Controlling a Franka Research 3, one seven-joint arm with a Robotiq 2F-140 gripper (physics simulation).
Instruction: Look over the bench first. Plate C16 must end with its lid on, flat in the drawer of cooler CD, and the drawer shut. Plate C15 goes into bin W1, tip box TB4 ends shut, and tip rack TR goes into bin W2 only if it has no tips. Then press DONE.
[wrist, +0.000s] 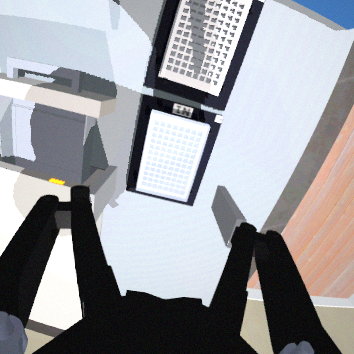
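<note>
My gripper (165, 187) is open, with nothing between its fingers; the pale bench shows between and beyond them. A white plate with rows of small pale wells (173, 156) lies flat in a black holder (198, 187) ahead of the fingertips. A small label above it is too blurred to read surely. A white rack or plate with square openings (205, 47) lies in a second black holder (236, 75) at the top; I cannot tell whether it holds tips. Which named items these are is not legible. The tip box, bins and DONE button cannot be made out.
A pale, box-like unit (37, 215) with a yellow mark (57, 181) stands at the left, with a grey recess and a thick pale edge (55, 96) with a handle above it. The bench edge (320, 130) runs along the right, beside a wood-plank surface (320, 220).
</note>
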